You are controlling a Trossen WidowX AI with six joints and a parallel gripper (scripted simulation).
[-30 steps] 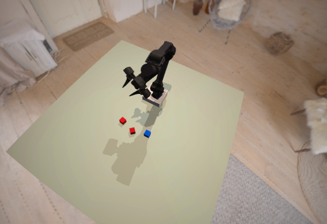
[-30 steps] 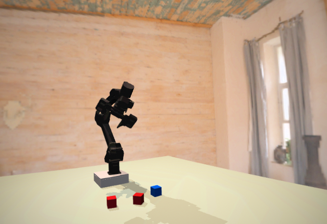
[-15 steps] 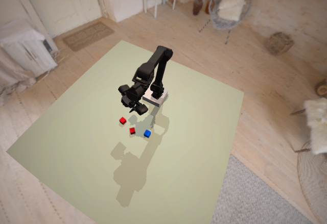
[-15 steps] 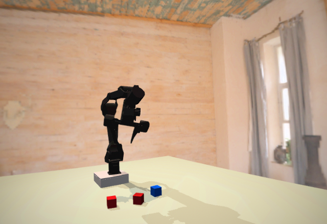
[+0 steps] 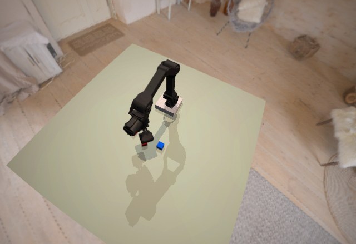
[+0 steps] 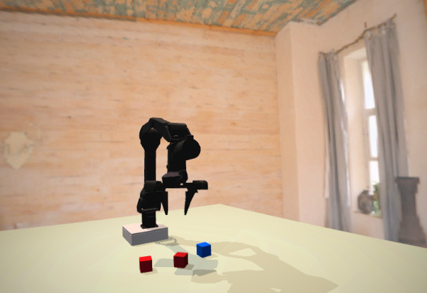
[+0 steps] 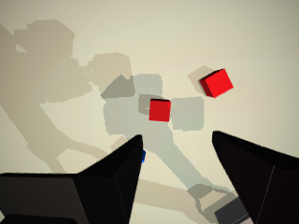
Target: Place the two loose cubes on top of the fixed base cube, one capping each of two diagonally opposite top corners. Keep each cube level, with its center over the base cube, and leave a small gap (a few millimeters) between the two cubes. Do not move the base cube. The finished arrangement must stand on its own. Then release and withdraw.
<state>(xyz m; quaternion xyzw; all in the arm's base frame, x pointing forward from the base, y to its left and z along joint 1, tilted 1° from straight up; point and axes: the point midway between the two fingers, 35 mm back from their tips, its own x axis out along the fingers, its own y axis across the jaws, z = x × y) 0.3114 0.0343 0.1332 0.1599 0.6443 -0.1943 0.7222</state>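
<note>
Right now the blue base cube is 4 cm behind my gripper tip, 10 cm to the left of it and 13 cm below it. The rest, counted from my gripper tip: red cube (1 cm behind, 9 cm to the right, 13 cm below).
</note>
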